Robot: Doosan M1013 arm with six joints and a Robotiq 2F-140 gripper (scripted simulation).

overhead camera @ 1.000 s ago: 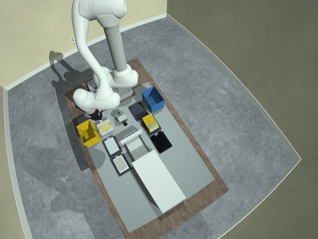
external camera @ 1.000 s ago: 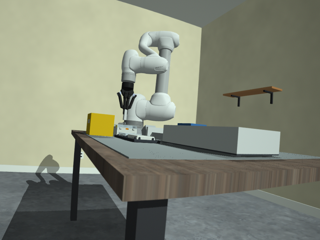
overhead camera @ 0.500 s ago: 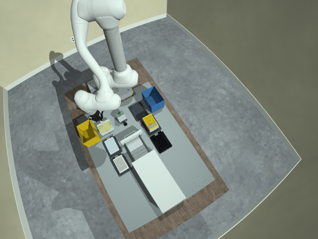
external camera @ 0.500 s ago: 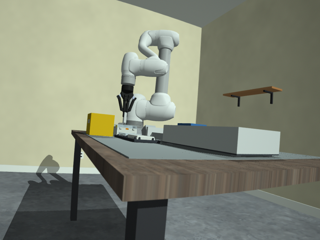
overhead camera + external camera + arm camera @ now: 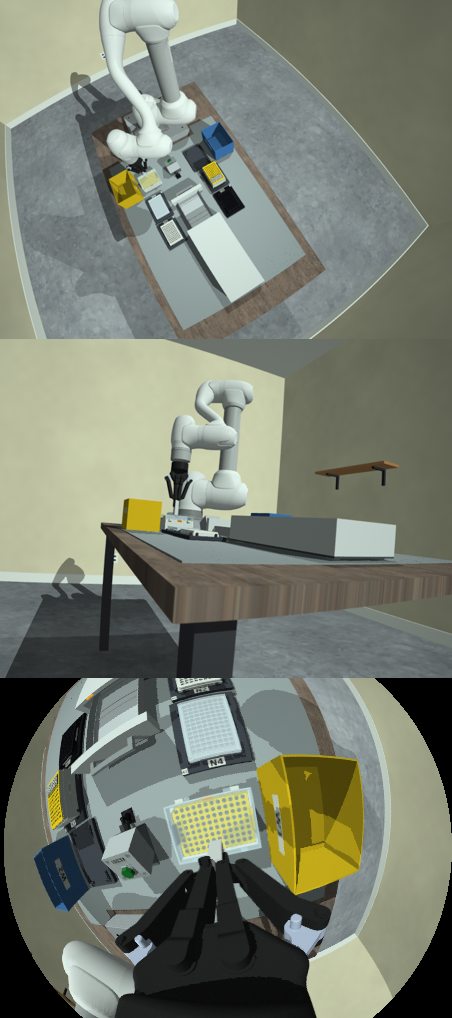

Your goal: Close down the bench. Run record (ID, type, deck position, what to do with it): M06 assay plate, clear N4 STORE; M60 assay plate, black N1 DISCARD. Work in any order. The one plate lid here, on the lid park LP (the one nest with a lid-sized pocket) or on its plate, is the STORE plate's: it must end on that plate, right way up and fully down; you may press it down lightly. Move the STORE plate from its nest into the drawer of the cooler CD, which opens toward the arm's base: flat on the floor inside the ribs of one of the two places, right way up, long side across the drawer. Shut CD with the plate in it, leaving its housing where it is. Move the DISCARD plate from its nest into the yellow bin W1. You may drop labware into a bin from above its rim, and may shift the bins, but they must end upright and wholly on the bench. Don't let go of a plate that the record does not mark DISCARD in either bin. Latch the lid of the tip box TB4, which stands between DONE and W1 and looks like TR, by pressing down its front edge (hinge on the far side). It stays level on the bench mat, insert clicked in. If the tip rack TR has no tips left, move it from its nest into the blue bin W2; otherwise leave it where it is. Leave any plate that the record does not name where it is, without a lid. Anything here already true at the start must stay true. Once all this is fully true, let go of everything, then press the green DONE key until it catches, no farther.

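Right now the tip box lid is 3 cm ahead of my hand and 5 cm below it. Round my hand: tip box TB4: 3 cm ahead, 6 cm below; green DONE key: 16 cm to the left, 4 cm below; yellow bin W1: 1 cm ahead, 15 cm to the right, 7 cm below.
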